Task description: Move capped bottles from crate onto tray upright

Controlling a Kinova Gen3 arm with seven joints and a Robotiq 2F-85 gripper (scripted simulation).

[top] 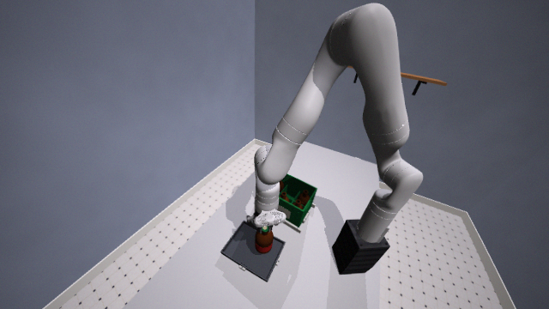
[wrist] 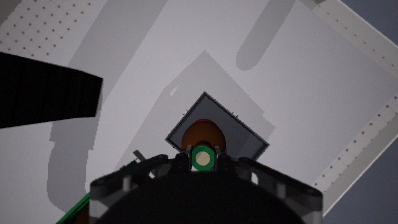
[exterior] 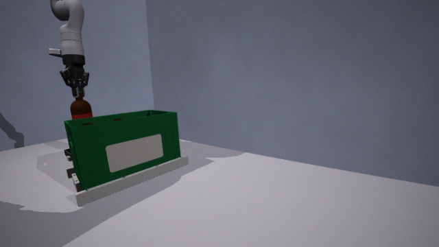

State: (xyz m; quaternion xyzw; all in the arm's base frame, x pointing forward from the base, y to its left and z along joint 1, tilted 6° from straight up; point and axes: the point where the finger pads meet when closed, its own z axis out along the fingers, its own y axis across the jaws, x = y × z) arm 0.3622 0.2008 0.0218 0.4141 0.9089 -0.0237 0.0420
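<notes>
The brown bottle is 70 mm below my hand. Round my hand: green crate 310 mm to the right, 180 mm below, 40 mm ahead; then dark tray 250 mm below, 60 mm ahead.
</notes>
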